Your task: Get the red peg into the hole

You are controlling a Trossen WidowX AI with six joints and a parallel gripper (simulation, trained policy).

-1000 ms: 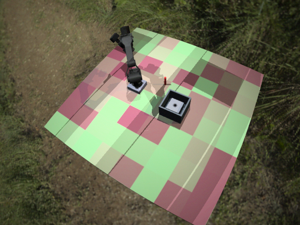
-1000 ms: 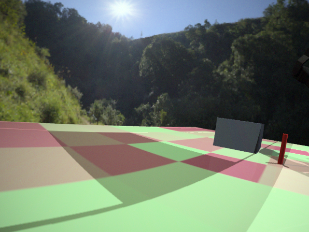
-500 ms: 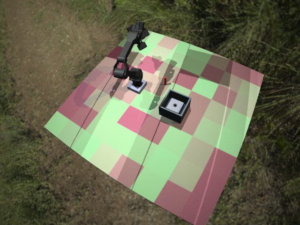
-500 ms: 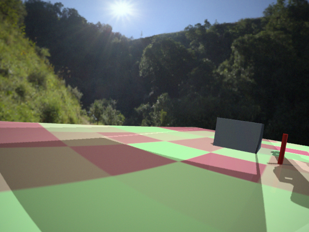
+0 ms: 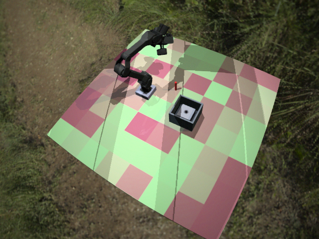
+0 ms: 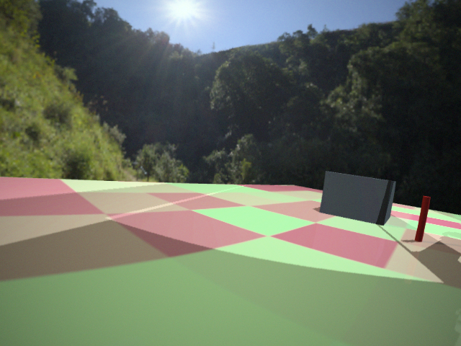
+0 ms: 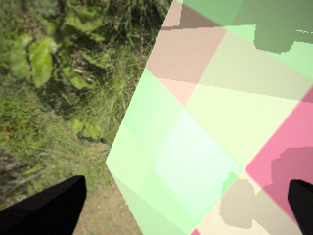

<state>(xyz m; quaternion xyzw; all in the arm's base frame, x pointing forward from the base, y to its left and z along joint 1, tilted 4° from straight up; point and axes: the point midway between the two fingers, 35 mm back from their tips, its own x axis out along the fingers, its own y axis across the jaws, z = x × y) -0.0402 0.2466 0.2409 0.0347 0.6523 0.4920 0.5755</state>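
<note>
The red peg is 190 mm ahead of my gripper tip, 110 mm to the right of it and 230 mm below it. The rest, counted from my gripper tip: plate 380 mm ahead, 240 mm to the right, 230 mm below; then grey box 380 mm ahead, 240 mm to the right, 250 mm below.
</note>
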